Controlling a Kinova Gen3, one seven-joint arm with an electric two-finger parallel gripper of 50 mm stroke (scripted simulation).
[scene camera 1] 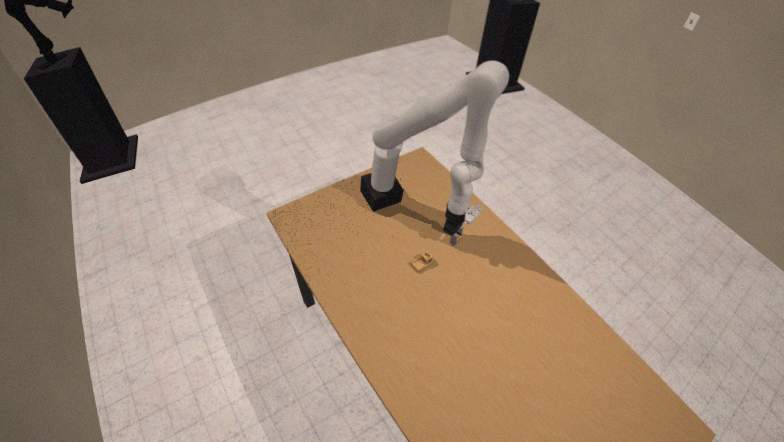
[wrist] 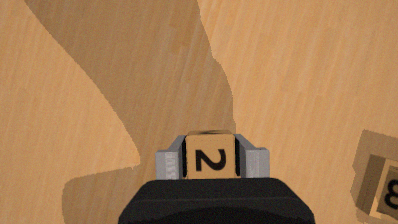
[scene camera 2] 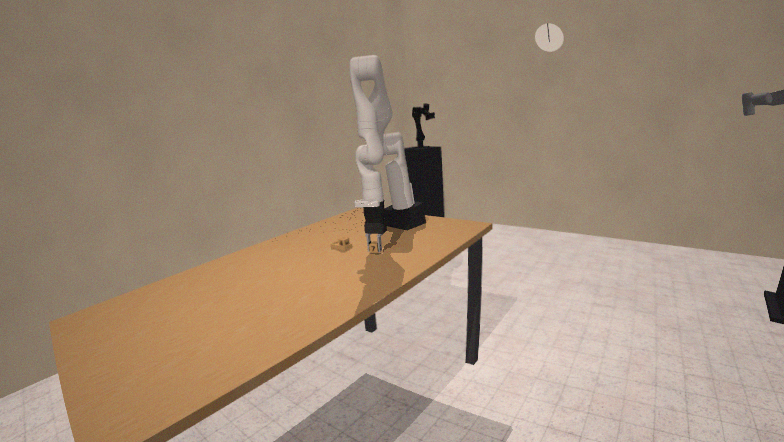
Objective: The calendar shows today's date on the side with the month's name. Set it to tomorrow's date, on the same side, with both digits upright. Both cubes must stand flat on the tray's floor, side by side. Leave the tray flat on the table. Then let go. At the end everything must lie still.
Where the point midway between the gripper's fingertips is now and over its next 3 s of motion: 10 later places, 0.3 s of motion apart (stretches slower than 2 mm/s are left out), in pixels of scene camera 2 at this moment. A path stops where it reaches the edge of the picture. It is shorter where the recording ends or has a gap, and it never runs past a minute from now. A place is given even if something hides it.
My gripper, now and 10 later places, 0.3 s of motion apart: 375, 250; 374, 251; 374, 251; 374, 251; 374, 251; 374, 252; 374, 252; 373, 250; 372, 244; 371, 238; 370, 232
